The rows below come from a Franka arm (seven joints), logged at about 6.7 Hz.
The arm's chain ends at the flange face. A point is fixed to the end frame.
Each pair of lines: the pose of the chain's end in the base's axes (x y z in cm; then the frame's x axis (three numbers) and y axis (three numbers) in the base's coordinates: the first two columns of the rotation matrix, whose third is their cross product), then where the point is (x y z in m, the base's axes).
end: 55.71 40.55 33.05 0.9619 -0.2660 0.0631 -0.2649 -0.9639 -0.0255
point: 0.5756 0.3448 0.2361
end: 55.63 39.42 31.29 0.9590 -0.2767 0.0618 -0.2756 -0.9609 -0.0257
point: 0.5740 0.3334 0.2184
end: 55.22 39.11 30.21 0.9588 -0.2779 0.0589 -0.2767 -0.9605 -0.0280
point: 0.5697 0.3305 0.2074
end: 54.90 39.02 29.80 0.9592 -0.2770 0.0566 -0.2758 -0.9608 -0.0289
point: 0.5663 0.3298 0.2032
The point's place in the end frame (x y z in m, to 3 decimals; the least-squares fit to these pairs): 0.028 0.056 0.095
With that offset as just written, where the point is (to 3 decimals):
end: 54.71 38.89 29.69 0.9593 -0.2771 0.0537 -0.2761 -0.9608 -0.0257
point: 0.564 0.328 0.202
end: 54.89 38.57 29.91 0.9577 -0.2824 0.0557 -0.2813 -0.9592 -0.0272
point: 0.566 0.325 0.204
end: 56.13 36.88 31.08 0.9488 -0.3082 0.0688 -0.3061 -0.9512 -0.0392
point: 0.578 0.308 0.216
